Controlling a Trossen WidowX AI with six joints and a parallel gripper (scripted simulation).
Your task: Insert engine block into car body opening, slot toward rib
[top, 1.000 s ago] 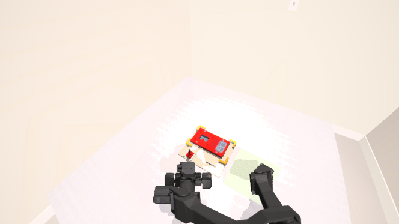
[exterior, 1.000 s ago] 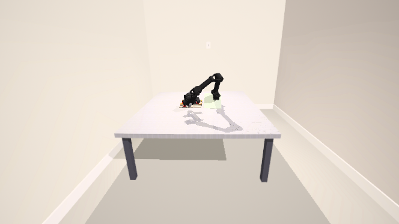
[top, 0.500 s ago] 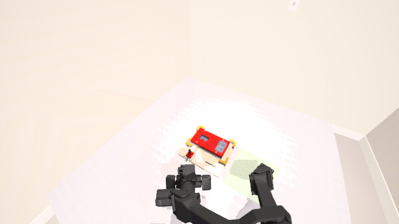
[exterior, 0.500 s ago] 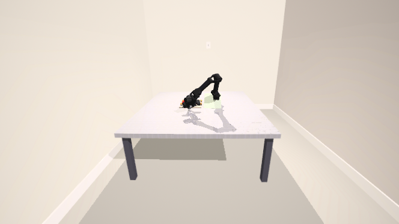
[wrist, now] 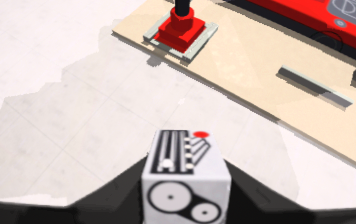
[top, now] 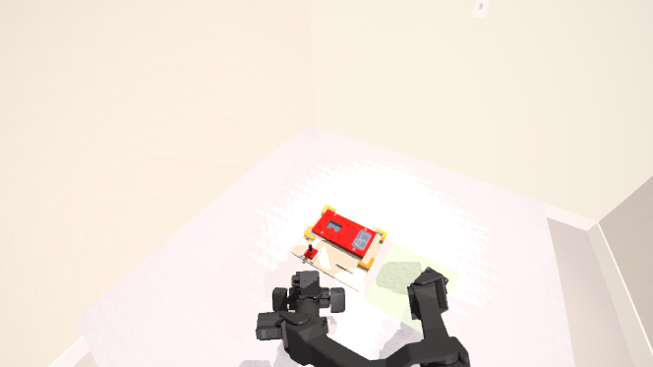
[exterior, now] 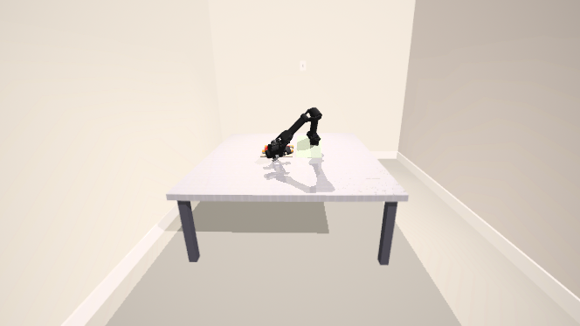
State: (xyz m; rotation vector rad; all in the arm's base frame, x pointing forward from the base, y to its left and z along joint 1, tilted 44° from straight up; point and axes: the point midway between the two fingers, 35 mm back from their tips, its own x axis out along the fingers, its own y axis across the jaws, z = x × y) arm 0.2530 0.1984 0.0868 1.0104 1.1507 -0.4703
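Right now my gripper tip is 1 cm to the right of the engine block and 1 cm below it. Also, from my gripper tip: base plate (3 cm ahead, 19 cm to the right, 1 cm below); black peg (8 cm ahead, 9 cm to the right, 2 cm above).
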